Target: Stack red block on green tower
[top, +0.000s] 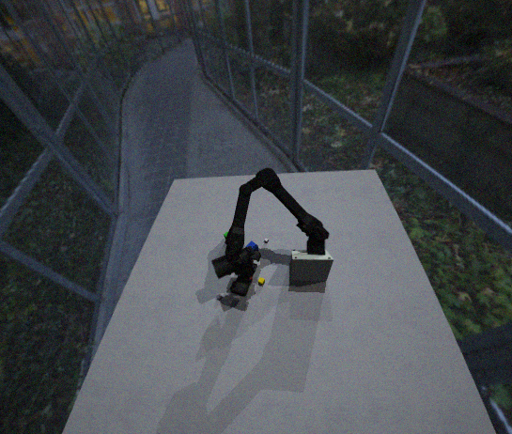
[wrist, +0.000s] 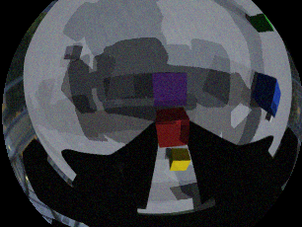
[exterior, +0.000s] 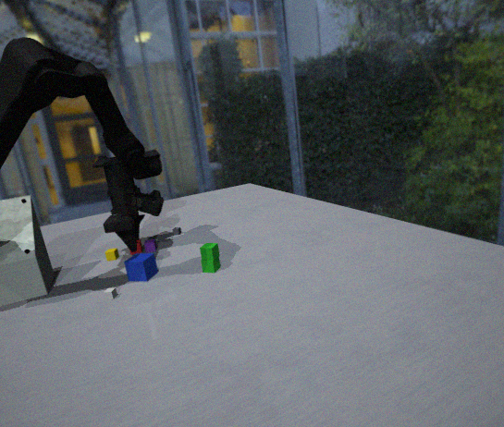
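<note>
Right now my gripper tip is 40 mm short of the purple block. The rest, counted from my gripper tip: red block 10 mm above; then small dark cube 110 mm ahead, 90 mm to the left; then yellow block 50 mm behind.
</note>
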